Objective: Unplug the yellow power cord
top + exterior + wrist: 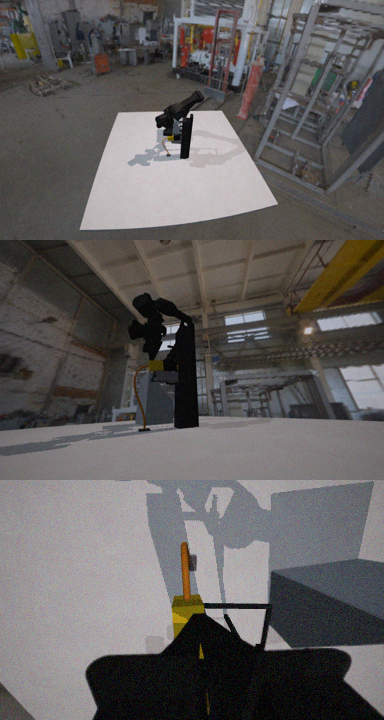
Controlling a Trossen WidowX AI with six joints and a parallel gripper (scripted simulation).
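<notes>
My gripper tip is now 1 cm short of the yellow plug, 3 cm to the right of it and 1 cm above it.
</notes>
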